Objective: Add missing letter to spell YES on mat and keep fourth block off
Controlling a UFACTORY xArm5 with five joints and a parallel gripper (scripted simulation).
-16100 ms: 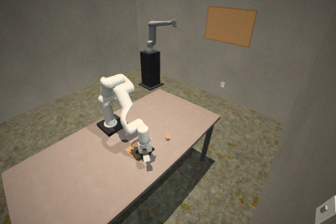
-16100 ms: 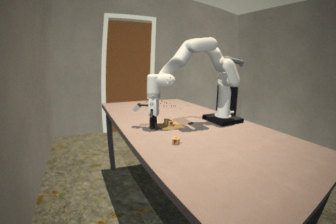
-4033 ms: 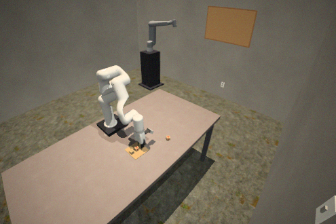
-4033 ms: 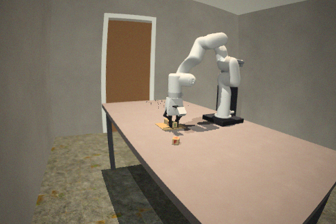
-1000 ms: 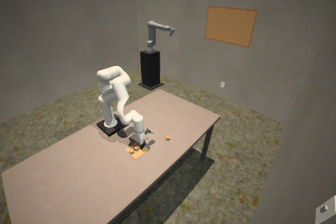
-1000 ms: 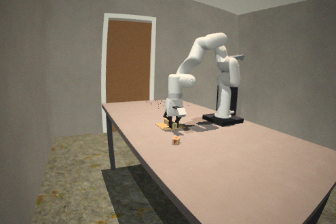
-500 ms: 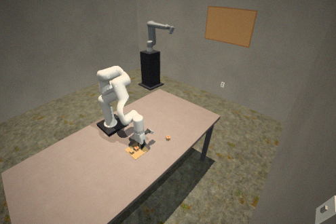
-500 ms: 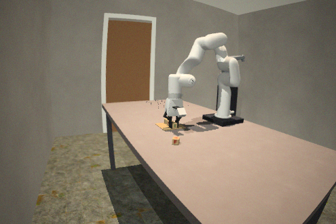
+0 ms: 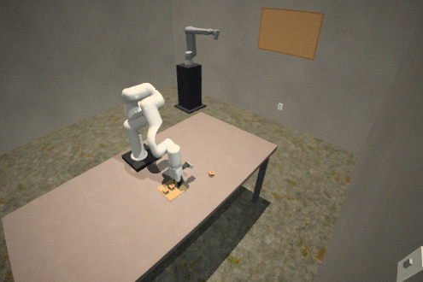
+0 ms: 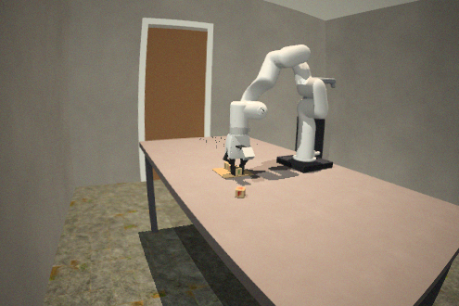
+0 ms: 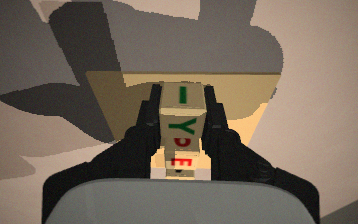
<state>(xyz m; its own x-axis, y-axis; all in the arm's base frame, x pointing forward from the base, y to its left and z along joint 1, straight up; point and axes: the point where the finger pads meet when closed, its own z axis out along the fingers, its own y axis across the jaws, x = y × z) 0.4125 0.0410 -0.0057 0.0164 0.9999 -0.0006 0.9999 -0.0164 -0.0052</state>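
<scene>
Now: hand 1 cm above the tan letter block. From my hand the other things lie so: dark S block (10 cm to the right, 1 cm below); red E block (5 cm to the right, 1 cm below); tan mat (5 cm to the right, 2 cm below).
</scene>
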